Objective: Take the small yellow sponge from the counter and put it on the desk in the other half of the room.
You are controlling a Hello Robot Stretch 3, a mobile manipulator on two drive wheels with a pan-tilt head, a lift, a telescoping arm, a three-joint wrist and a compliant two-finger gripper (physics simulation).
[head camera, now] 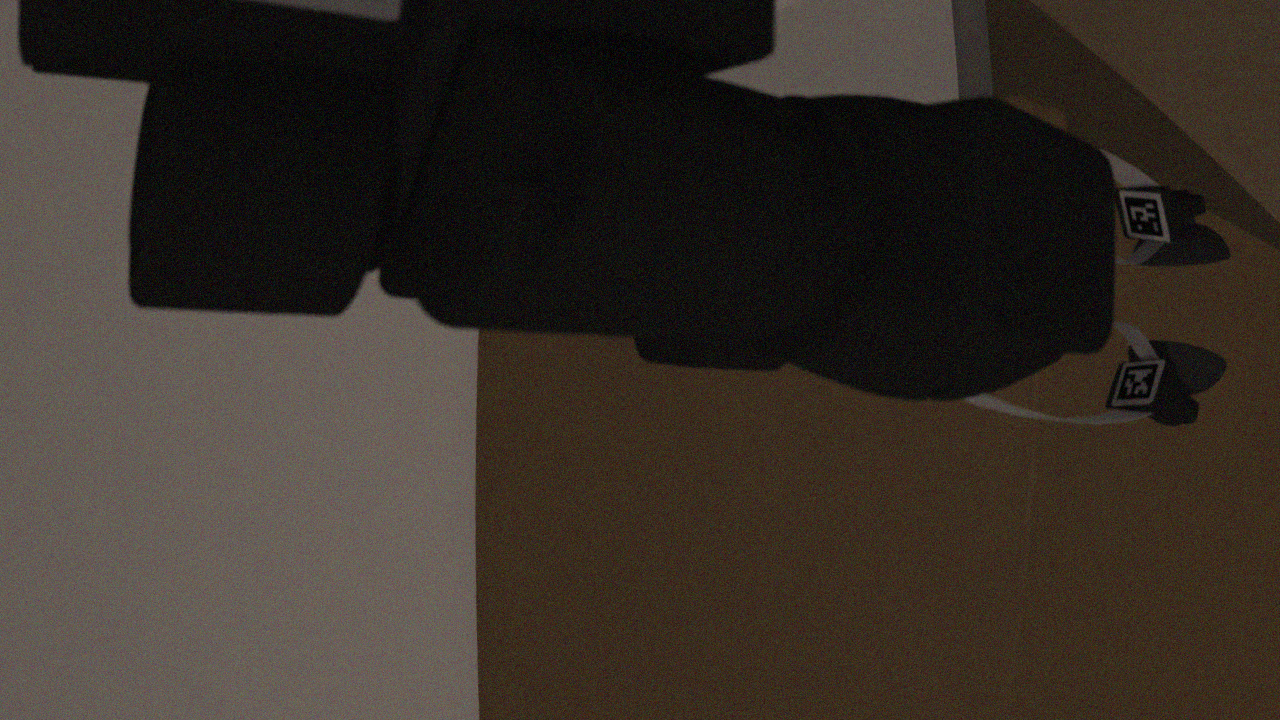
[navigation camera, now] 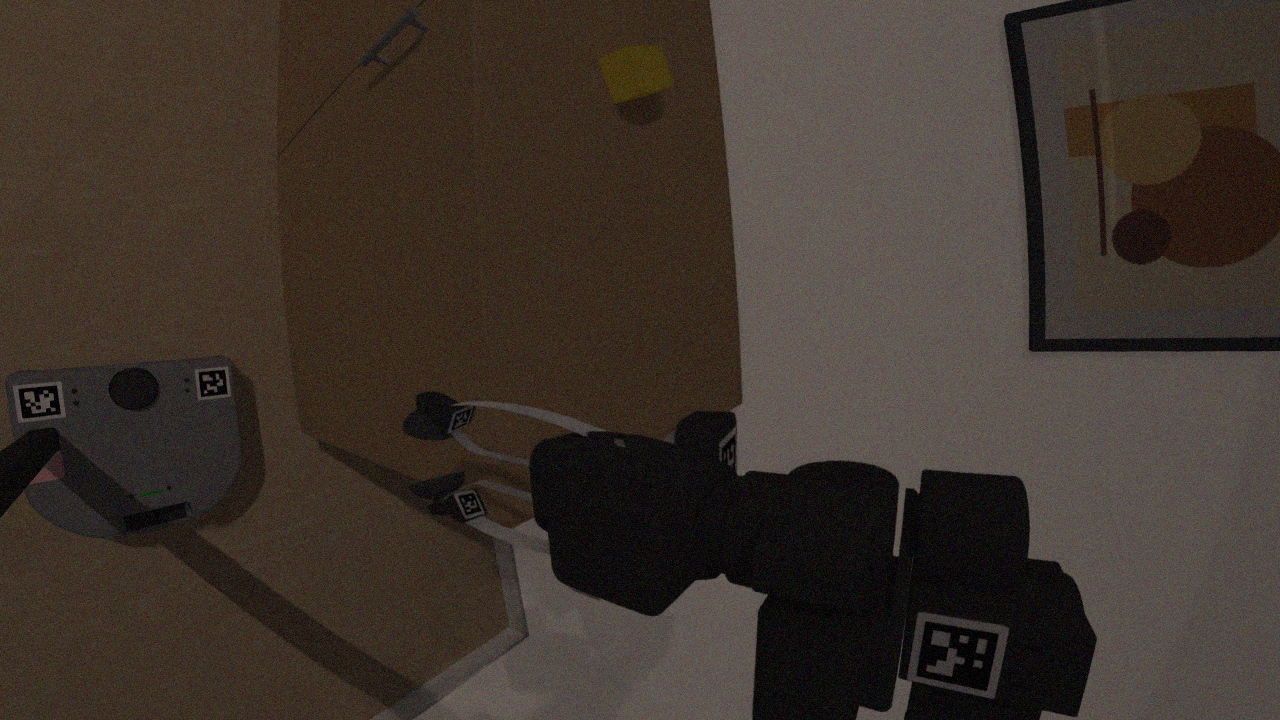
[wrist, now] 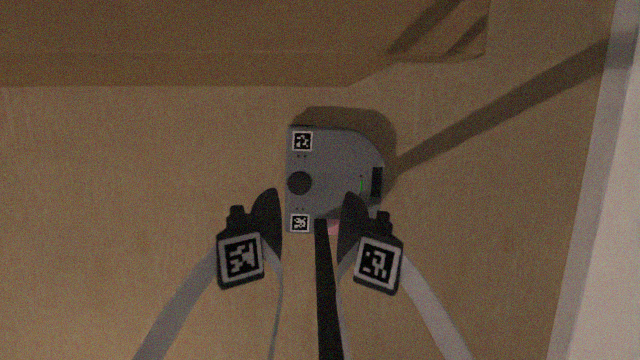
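Pixels of known places: gripper, fingertip midpoint: (head camera: 1195, 311) (navigation camera: 421, 449); robot's base, origin of the base link: (navigation camera: 135, 386).
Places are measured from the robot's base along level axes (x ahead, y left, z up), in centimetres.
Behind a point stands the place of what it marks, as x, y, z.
Observation:
A yellow block (navigation camera: 637, 73) {37.7, -46.6, 95.5}, which looks like the sponge, rests on the brown furniture top (head camera: 760, 555) {12.7, -45.3, 91.0} (navigation camera: 519, 268) {11.9, -30.8, 91.0} (wrist: 150, 30) near its wall-side edge, at the top of the navigation view. Whether this furniture is the counter or the desk, I cannot tell. My gripper (head camera: 1224, 308) {-2.4, -17.3, 94.1} (navigation camera: 409, 456) {-2.4, -17.3, 94.1} (wrist: 309, 214) {-2.4, -17.3, 94.1} is open, with no object visible between the fingertips. It is near the end of the brown furniture, well apart from the yellow block. The block does not show in the head or wrist view.
My grey base (navigation camera: 170, 447) {-11.2, -4.3, 15.9} (wrist: 335, 155) stands on the wooden floor beside the furniture. A grey baseboard (navigation camera: 512, 582) {-79.9, -90.0, 6.8} (wrist: 580, 200) runs along the pale wall. A dark-framed picture (navigation camera: 1032, 223) {19.9, -85.0, 143.3} hangs on the wall. A thin grey handle (navigation camera: 391, 39) is at the navigation view's upper left.

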